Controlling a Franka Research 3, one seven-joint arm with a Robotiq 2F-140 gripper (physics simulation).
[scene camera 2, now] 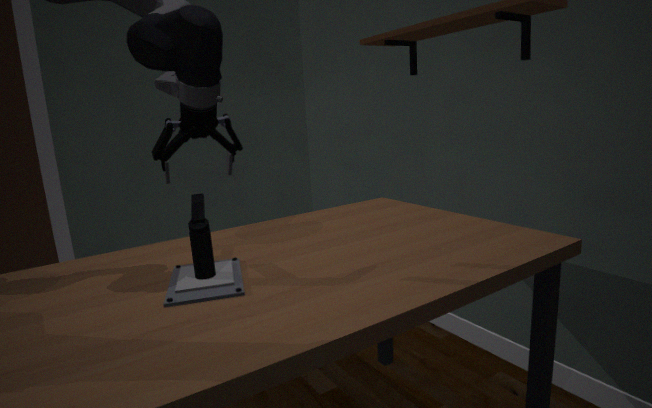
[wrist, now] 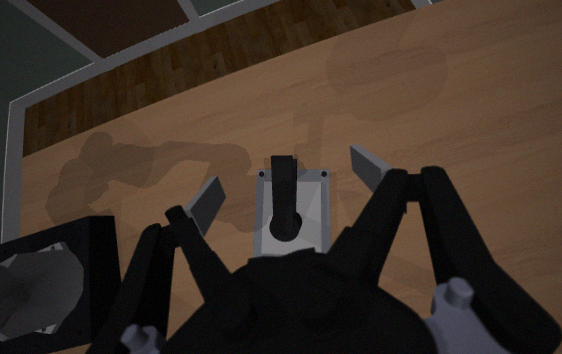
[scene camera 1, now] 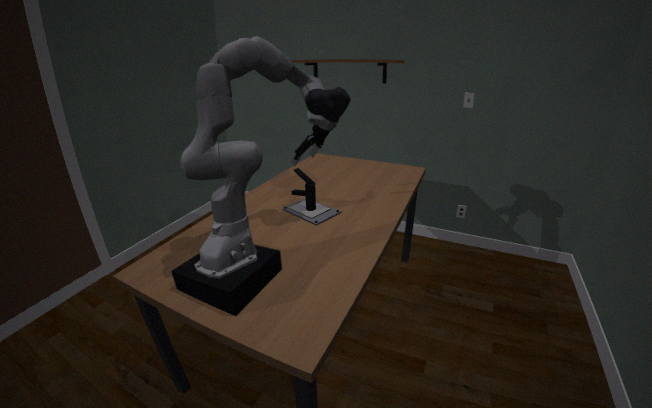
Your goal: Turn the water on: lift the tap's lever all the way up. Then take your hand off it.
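The black tap (scene camera 1: pixel 310 198) (scene camera 2: pixel 202 252) (wrist: pixel 285 234) stands upright on its grey base plate (scene camera 1: pixel 316 221) (scene camera 2: pixel 205 298) (wrist: pixel 324 187). Its lever (scene camera 1: pixel 304 176) (scene camera 2: pixel 198 206) (wrist: pixel 283 182) slants steeply up from the top of the tap. The spout (scene camera 1: pixel 299 192) sticks out lower down on the same side as the lever. My gripper (scene camera 1: pixel 304 158) (scene camera 2: pixel 199 178) (wrist: pixel 284 172) is wide open and empty. It is above the lever's tip and apart from it, with a gap showing in both scene views. In the wrist view the lever shows between the spread fingers, beyond them.
The wooden table (scene camera 1: pixel 270 305) (scene camera 2: pixel 320 320) (wrist: pixel 475 100) carries the tap's plate and the black block (scene camera 1: pixel 227 287) (wrist: pixel 105 260) under the arm's base. A wall shelf (scene camera 1: pixel 350 61) (scene camera 2: pixel 465 22) is fixed high behind the table. Shadows of the arm lie on the table top.
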